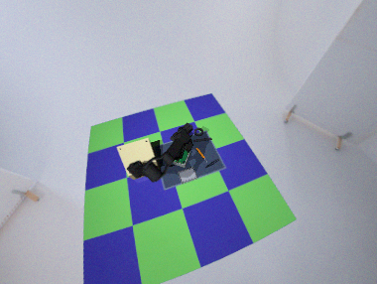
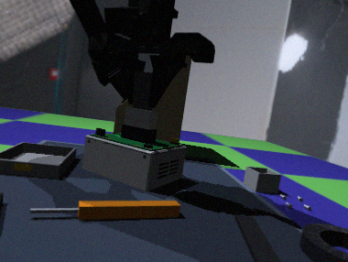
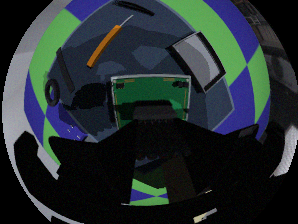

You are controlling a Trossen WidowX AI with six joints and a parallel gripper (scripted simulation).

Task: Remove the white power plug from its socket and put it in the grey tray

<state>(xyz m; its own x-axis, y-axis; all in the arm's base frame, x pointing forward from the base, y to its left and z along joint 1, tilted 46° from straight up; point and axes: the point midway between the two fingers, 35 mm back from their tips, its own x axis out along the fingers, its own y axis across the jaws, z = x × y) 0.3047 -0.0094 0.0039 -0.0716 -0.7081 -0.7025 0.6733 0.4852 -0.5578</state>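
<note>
Right now the white power plug is 1 cm below my gripper tip. From my gripper tip the other things lie so: black bar 22 cm ahead, 9 cm to the left, 10 cm below; dark mat 5 cm ahead, 10 cm below.
</note>
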